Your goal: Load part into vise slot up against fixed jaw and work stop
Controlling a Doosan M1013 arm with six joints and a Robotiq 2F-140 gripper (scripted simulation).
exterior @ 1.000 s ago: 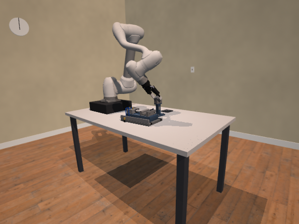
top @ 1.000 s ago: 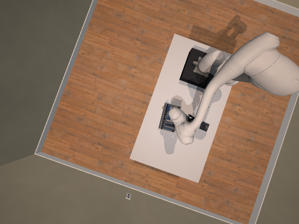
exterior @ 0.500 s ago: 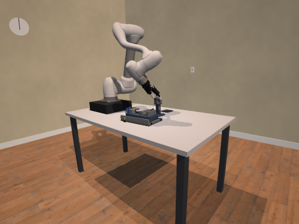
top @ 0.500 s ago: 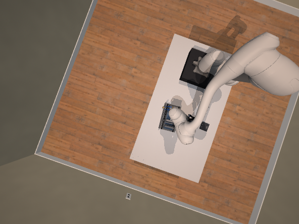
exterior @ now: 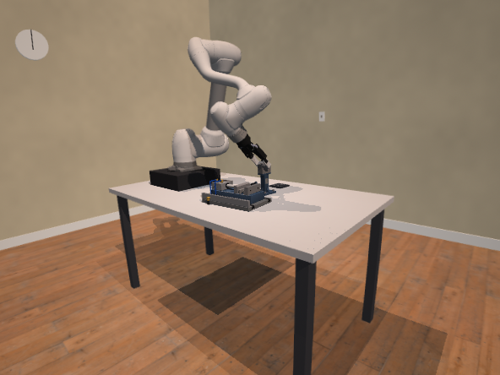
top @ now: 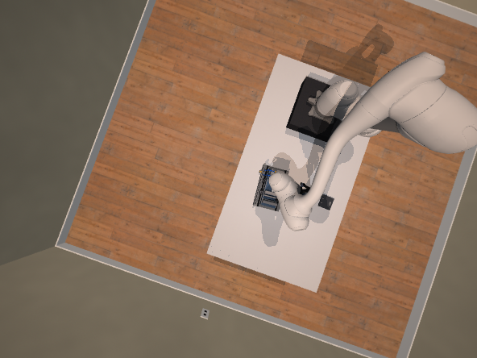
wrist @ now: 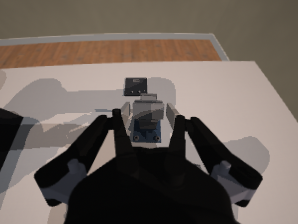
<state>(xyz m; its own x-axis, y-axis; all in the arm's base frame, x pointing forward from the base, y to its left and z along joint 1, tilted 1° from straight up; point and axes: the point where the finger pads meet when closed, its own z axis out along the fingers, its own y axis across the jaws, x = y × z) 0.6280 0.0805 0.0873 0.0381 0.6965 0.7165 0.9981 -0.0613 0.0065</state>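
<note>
Now: the part 20 mm to the left of my hand and 20 mm below it. The rest, counted from my hand: vise base: 10 mm ahead, 210 mm to the right, 140 mm below.
</note>
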